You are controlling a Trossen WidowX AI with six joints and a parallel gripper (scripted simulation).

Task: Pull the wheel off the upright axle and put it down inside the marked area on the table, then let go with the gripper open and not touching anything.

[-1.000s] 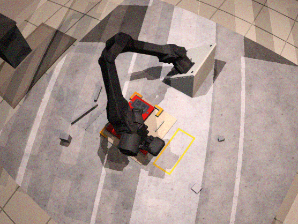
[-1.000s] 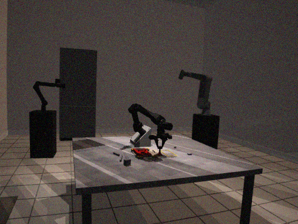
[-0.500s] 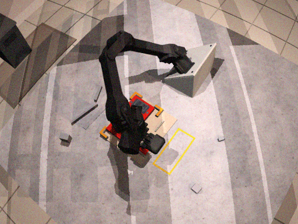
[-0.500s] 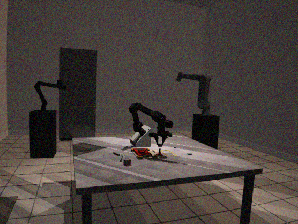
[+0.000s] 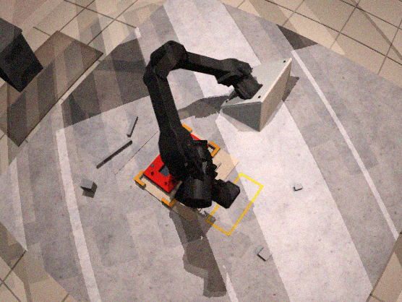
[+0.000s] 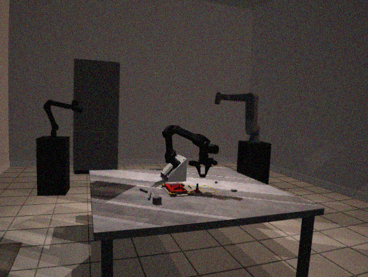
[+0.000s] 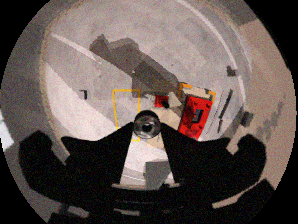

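My gripper tip is 20 mm short of the thin upright axle, 40 mm to the left of it and 80 mm above it. From my gripper tip the other things lie so: dark wheel (right at my gripper tip).
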